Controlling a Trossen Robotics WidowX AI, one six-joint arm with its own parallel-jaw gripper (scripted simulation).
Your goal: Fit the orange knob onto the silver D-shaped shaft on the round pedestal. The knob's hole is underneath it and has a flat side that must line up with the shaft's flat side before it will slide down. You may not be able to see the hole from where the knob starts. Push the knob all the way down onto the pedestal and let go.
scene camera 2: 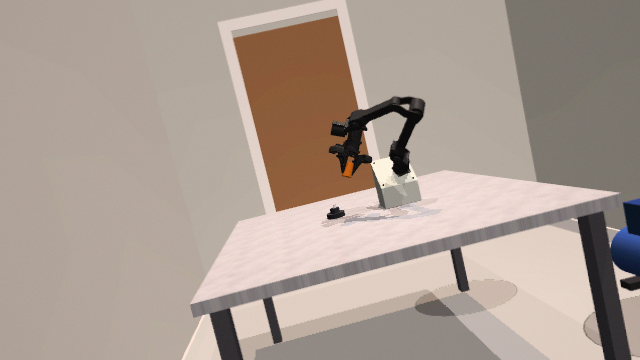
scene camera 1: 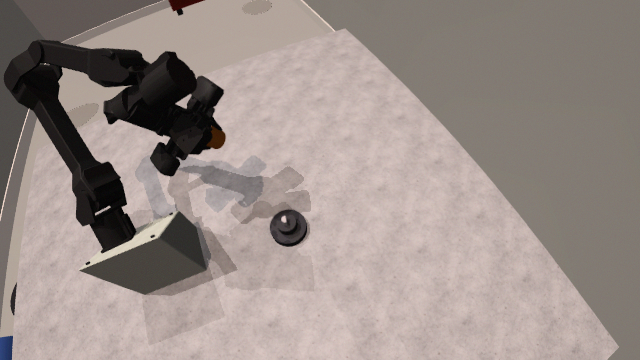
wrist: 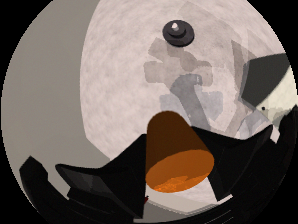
Observation:
The gripper carries an orange knob. Also in view: a black round pedestal.
The gripper is seen too in scene camera 2 and in the wrist view.

